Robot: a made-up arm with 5 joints.
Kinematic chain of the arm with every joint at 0, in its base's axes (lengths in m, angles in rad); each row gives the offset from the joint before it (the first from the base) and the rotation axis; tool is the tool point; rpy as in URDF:
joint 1: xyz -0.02 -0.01 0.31 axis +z
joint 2: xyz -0.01 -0.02 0 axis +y
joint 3: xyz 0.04 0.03 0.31 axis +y
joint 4: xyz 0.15 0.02 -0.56 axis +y
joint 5: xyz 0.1 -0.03 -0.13 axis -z
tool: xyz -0.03 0 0.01 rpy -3.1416 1.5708 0
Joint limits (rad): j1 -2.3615..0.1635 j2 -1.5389..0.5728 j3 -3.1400..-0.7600 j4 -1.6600..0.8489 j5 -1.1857..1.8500
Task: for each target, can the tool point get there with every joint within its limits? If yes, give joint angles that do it. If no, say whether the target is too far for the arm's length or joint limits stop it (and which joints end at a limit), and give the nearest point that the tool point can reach.
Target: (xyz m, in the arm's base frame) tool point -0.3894 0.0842 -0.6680
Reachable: no: joint limits stop it (at a limit: joint 1, joint 2, joint 3, joint 4, joint 5) | nearest point -0.3520 -0.2994 -0.1227 | short by 0.668 m
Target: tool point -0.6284 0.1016 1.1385
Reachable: yes | joints -0.1714 -0.8582 -2.6452 0.4353 0.2061
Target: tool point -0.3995 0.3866 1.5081
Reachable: no: too far | nearest point -0.3259 0.3097 1.2715 | short by 0.259 m
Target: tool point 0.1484 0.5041 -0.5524
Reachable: no: joint limits stop it (at a limit: joint 1, joint 2, joint 3, joint 4) | nearest point 0.4225 0.0927 -0.1335 | short by 0.648 m
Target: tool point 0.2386 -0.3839 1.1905
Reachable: yes | joints -1.0270 0.1595 -2.3093 -0.4325 1.1885
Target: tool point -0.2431 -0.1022 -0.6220
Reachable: no: joint limits stop it (at a limit: joint 1, joint 2, joint 3, joint 4, joint 5) | nearest point -0.3520 -0.2994 -0.1227 | short by 0.548 m
